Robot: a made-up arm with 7 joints. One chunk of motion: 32 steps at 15 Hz.
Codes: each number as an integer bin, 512 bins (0 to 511) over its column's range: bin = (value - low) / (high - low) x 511, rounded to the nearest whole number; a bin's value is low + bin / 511 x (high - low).
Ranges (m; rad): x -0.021..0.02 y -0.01..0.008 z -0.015..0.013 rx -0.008..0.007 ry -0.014..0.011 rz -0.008..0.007
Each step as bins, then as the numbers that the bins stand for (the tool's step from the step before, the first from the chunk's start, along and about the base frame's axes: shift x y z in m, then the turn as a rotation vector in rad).
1 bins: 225 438 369 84 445 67
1 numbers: -0.00295 0.00543 0.00522 -0.00553 0.00777 -0.00603
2 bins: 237 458 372 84 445 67
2 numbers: -0.00198 0.00613 0.00538 -0.00553 0.00777 -0.00603
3 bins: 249 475 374 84 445 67
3 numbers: -0.00102 0.00673 0.00549 -0.00553 0.00777 -0.00603
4 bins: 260 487 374 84 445 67
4 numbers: -0.00014 0.00715 0.00549 -0.00553 0.00777 -0.00603
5 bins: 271 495 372 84 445 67
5 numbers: 0.00074 0.00744 0.00538 -0.00553 0.00777 -0.00603
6 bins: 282 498 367 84 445 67
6 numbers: 0.00163 0.00754 0.00511 -0.00553 0.00777 -0.00603
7 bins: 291 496 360 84 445 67
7 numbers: 0.00235 0.00747 0.00473 -0.00553 0.00777 -0.00603
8 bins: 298 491 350 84 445 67
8 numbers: 0.00291 0.00730 0.00418 -0.00553 0.00777 -0.00603
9 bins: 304 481 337 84 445 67
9 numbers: 0.00339 0.00694 0.00347 -0.00553 0.00777 -0.00603
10 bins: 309 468 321 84 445 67
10 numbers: 0.00379 0.00649 0.00259 -0.00553 0.00777 -0.00603
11 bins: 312 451 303 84 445 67
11 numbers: 0.00403 0.00589 0.00160 -0.00553 0.00777 -0.00603
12 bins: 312 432 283 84 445 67
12 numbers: 0.00403 0.00522 0.00051 -0.00553 0.00777 -0.00603
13 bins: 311 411 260 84 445 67
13 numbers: 0.00395 0.00448 -0.00075 -0.00553 0.00777 -0.00603
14 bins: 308 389 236 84 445 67
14 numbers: 0.00371 0.00370 -0.00207 -0.00553 0.00777 -0.00603
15 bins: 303 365 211 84 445 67
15 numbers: 0.00331 0.00286 -0.00344 -0.00553 0.00777 -0.00603
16 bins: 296 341 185 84 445 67
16 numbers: 0.00275 0.00201 -0.00486 -0.00553 0.00777 -0.00603
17 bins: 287 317 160 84 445 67
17 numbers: 0.00203 0.00117 -0.00623 -0.00553 0.00777 -0.00603
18 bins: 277 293 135 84 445 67
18 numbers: 0.00123 0.00032 -0.00760 -0.00553 0.00777 -0.00603
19 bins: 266 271 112 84 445 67
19 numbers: 0.00034 -0.00045 -0.00886 -0.00553 0.00777 -0.00603
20 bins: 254 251 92 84 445 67
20 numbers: -0.00062 -0.00116 -0.00996 -0.00553 0.00777 -0.00603
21 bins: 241 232 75 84 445 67
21 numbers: -0.00166 -0.00183 -0.01089 -0.00553 0.00777 -0.00603
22 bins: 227 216 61 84 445 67
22 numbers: -0.00279 -0.00239 -0.01166 -0.00553 0.00777 -0.00603
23 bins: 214 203 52 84 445 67
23 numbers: -0.00383 -0.00285 -0.01215 -0.00553 0.00777 -0.00603
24 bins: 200 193 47 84 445 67
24 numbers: -0.00495 -0.00320 -0.01242 -0.00553 0.00777 -0.00603
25 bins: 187 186 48 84 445 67
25 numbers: -0.00600 -0.00345 -0.01237 -0.00553 0.00777 -0.00603
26 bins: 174 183 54 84 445 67
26 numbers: -0.00704 -0.00355 -0.01204 -0.00553 0.00777 -0.00603
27 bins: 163 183 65 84 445 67
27 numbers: -0.00792 -0.00355 -0.01144 -0.00553 0.00777 -0.00603
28 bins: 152 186 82 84 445 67
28 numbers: -0.00880 -0.00345 -0.01051 -0.00553 0.00777 -0.00603
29 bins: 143 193 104 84 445 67
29 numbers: -0.00953 -0.00320 -0.00930 -0.00553 0.00777 -0.00603
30 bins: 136 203 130 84 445 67
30 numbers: -0.01009 -0.00285 -0.00788 -0.00553 0.00777 -0.00603
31 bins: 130 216 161 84 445 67
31 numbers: -0.01057 -0.00239 -0.00618 -0.00553 0.00777 -0.00603
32 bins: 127 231 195 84 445 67
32 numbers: -0.01081 -0.00186 -0.00432 -0.00553 0.00777 -0.00603
